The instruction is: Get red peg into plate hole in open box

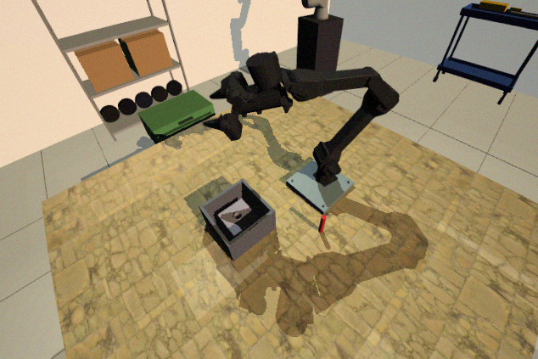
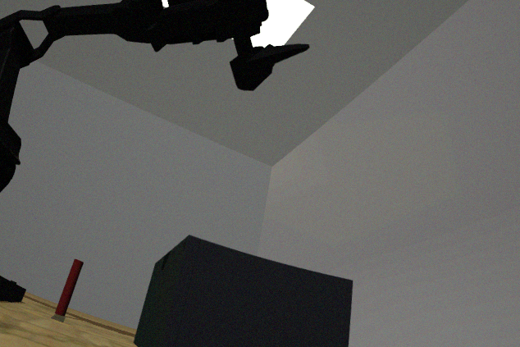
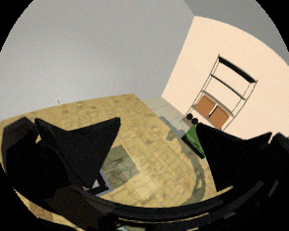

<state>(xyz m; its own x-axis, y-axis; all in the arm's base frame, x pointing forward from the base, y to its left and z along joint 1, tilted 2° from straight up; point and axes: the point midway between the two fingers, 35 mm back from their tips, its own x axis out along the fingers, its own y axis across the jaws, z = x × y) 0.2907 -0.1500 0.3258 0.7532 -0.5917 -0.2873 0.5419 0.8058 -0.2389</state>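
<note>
My gripper tip is now 18 cm past the red peg, 30 cm to the right of it and 30 cm above it. Also, from my gripper tip: plate (2 cm ahead, 15 cm to the left, 30 cm below); then grey box (2 cm ahead, 15 cm to the left, 32 cm below).
</note>
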